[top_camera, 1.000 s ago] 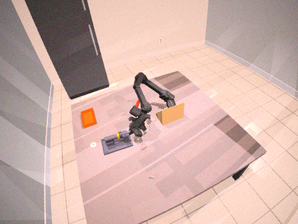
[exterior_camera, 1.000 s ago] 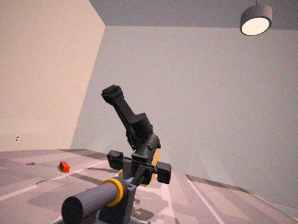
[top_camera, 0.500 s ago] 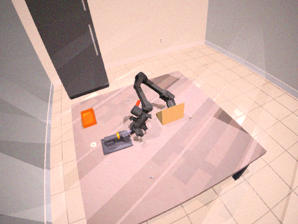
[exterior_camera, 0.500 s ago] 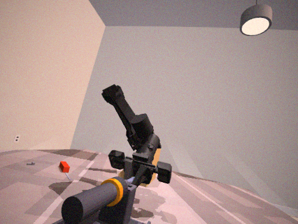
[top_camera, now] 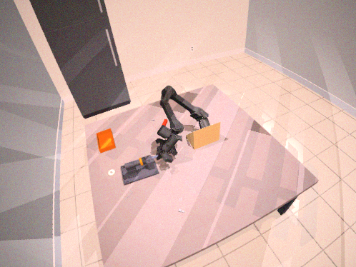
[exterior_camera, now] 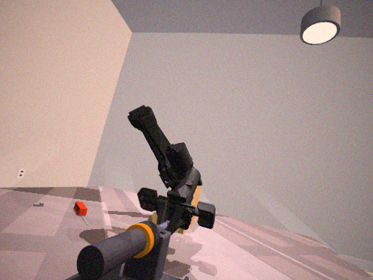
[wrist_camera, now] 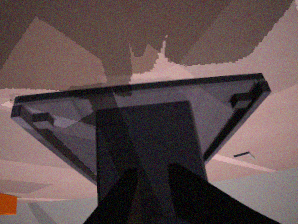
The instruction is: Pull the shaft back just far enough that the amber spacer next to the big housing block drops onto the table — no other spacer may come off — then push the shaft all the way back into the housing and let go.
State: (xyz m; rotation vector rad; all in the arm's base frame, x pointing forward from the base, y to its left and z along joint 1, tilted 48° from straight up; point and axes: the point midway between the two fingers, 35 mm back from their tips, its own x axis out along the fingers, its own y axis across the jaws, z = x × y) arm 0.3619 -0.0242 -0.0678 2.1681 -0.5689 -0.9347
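Now: gripper tip 10 cm short of the amber spacer, 2 cm below it and 1 cm to the left of it. Round my gripper tip: screw (37 cm to the left, 5 cm below, 2 cm ahead); red-handled tool (30 cm to the right, 17 cm behind, 5 cm below); white ring (30 cm ahead, 9 cm to the right, 5 cm below).
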